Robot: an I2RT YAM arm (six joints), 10 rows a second.
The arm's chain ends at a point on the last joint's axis. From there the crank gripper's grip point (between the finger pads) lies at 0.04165 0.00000 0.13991 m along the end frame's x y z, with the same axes.
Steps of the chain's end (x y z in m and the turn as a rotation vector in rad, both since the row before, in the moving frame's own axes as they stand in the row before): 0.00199, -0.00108, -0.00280, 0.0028, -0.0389, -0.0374; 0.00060, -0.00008, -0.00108, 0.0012, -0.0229, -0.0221; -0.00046, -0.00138, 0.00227, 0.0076, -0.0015, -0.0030; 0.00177, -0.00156, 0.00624, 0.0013, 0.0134, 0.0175; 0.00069, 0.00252, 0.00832, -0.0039, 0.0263, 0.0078
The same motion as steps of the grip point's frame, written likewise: -0.00352, -0.00293, -0.00129, 0.0028, -0.0389, -0.0374; -0.00263, -0.00113, -0.00016, 0.0012, -0.0229, -0.0221; -0.00067, -0.00257, 0.00233, 0.0076, -0.0015, -0.0030; 0.00364, -0.00100, 0.00567, 0.0013, 0.0134, 0.0175; 0.00435, 0.00340, 0.00717, -0.0039, 0.0263, 0.0078
